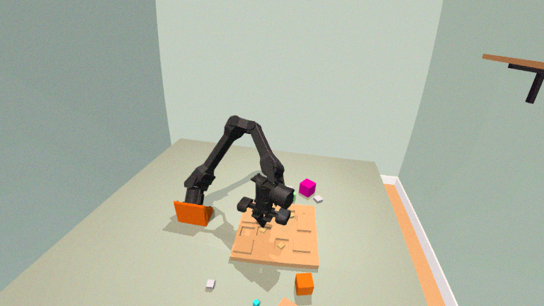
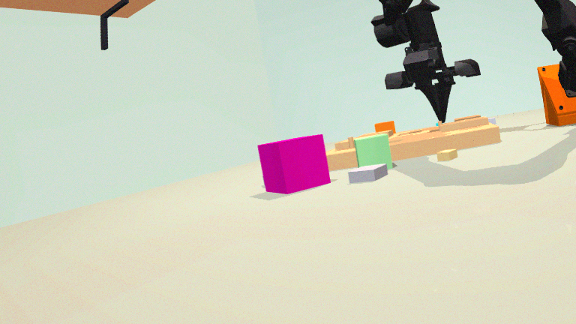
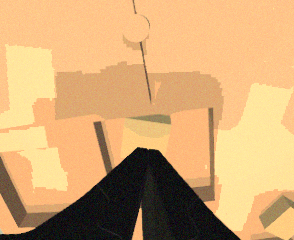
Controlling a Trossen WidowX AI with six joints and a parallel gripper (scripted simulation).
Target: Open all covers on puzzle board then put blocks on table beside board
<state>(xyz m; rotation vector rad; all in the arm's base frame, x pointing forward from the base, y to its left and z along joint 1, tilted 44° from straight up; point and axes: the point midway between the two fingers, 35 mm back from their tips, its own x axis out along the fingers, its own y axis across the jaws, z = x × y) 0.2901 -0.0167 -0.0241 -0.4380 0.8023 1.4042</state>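
The tan puzzle board lies 5 cm ahead of my gripper tip, 1 cm to the right of it and 1 cm below it. The rest, counted from my gripper tip: cyan block (28 cm to the right, 3 cm ahead, 2 cm below); then orange cube (20 cm to the right, 16 cm ahead, 1 cm below); then green block (22 cm to the left, 8 cm ahead, 1 cm below).
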